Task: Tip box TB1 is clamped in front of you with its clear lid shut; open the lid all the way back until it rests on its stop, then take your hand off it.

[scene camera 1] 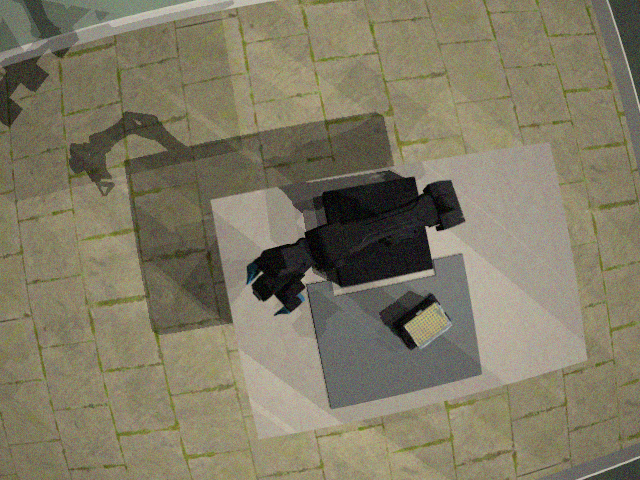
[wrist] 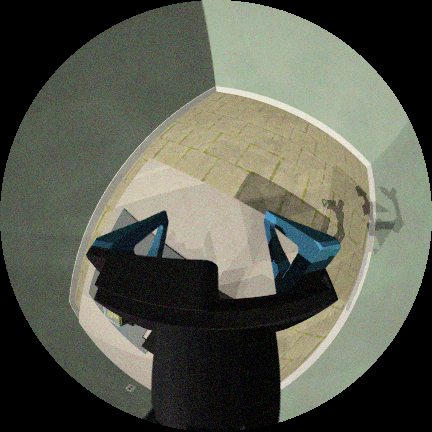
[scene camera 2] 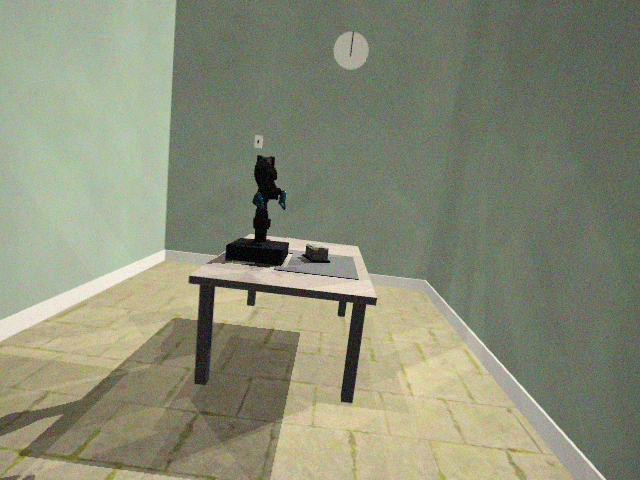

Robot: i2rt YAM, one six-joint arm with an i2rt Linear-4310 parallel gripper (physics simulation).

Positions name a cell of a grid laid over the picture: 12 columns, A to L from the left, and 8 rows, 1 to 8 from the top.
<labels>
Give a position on a tip box lid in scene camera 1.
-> At I6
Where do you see a grey mat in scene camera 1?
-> G6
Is my gripper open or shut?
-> Open.
</labels>
